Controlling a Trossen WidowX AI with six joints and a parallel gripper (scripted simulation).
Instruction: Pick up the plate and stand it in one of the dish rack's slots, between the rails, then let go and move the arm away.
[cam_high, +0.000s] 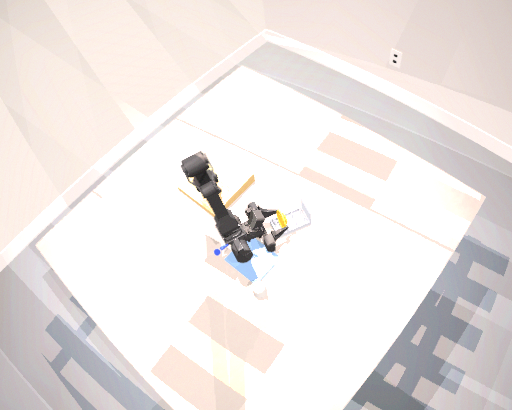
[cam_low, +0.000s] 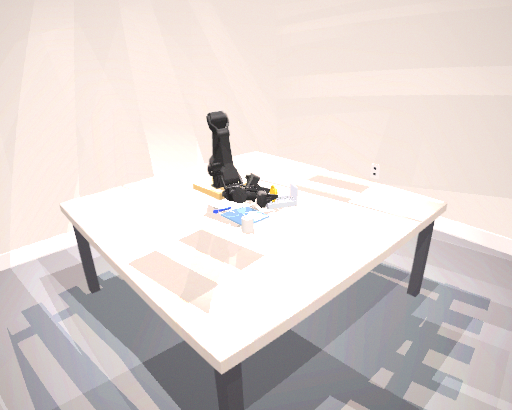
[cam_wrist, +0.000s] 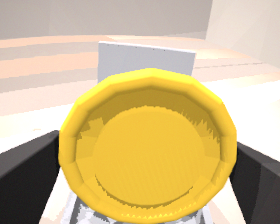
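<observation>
My gripper tip is now 10 mm to the left of the small yellow plate. The rest, counted from my gripper tip: grey dish rack (10 mm ahead, 20 mm to the left, 30 mm below); light blue mat (20 mm ahead, 170 mm to the right, 50 mm below); blue pen-like stick (90 mm behind, 220 mm to the right, 50 mm below).
</observation>
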